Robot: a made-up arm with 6 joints. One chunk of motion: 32 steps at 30 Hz.
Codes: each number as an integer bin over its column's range. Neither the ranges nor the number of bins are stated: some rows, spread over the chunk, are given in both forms.
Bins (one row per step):
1: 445 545 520 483 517 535
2: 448 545 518 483 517 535
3: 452 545 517 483 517 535
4: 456 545 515 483 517 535
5: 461 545 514 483 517 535
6: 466 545 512 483 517 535
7: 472 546 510 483 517 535
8: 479 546 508 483 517 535
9: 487 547 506 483 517 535
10: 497 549 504 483 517 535
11: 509 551 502 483 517 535
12: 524 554 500 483 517 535
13: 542 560 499 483 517 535
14: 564 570 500 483 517 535
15: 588 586 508 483 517 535
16: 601 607 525 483 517 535
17: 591 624 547 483 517 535
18: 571 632 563 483 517 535
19: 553 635 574 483 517 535
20: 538 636 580 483 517 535
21: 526 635 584 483 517 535
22: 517 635 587 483 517 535
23: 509 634 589 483 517 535
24: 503 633 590 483 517 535
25: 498 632 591 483 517 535
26: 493 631 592 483 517 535
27: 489 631 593 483 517 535
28: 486 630 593 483 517 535
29: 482 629 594 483 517 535
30: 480 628 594 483 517 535
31: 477 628 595 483 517 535
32: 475 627 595 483 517 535
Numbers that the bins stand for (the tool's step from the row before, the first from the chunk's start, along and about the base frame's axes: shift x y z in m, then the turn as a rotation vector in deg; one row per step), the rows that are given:
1: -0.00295 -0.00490 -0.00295 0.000 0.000 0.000
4: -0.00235 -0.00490 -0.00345 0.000 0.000 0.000
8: -0.00111 -0.00479 -0.00415 0.000 0.000 0.000
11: 0.00051 -0.00423 -0.00475 0.000 0.000 0.000
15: 0.00478 -0.00030 -0.00415 0.000 0.000 0.000
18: 0.00386 0.00485 0.00136 0.000 0.000 0.000
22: 0.00095 0.00519 0.00376 0.000 0.000 0.000
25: -0.00008 0.00485 0.00416 0.000 0.000 0.000
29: -0.00095 0.00452 0.00446 0.000 0.000 0.000
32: -0.00132 0.00429 0.00456 0.000 0.000 0.000
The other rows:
2: -0.00278 -0.00490 -0.00315 0.000 0.000 0.000
3: -0.00257 -0.00490 -0.00325 0.000 0.000 0.000
5: -0.00208 -0.00490 -0.00355 0.000 0.000 0.000
6: -0.00181 -0.00490 -0.00375 0.000 0.000 0.000
7: -0.00149 -0.00479 -0.00395 0.000 0.000 0.000
9: -0.00068 -0.00467 -0.00435 0.000 0.000 0.000
10: -0.00014 -0.00445 -0.00455 0.000 0.000 0.000
12: 0.00132 -0.00389 -0.00495 0.000 0.000 0.000
13: 0.00230 -0.00322 -0.00505 0.000 0.000 0.000
14: 0.00349 -0.00210 -0.00495 0.000 0.000 0.000
16: 0.00549 0.00205 -0.00245 0.000 0.000 0.000
17: 0.00495 0.00396 -0.00025 0.000 0.000 0.000
19: 0.00289 0.00519 0.00246 0.000 0.000 0.000
20: 0.00208 0.00530 0.00306 0.000 0.000 0.000
21: 0.00143 0.00519 0.00346 0.000 0.000 0.000
23: 0.00051 0.00508 0.00396 0.000 0.000 0.000
24: 0.00019 0.00497 0.00406 0.000 0.000 0.000
26: -0.00035 0.00474 0.00426 0.000 0.000 0.000
27: -0.00057 0.00474 0.00436 0.000 0.000 0.000
28: -0.00073 0.00463 0.00436 0.000 0.000 0.000
30: -0.00105 0.00441 0.00446 0.000 0.000 0.000
31: -0.00122 0.00441 0.00456 0.000 0.000 0.000

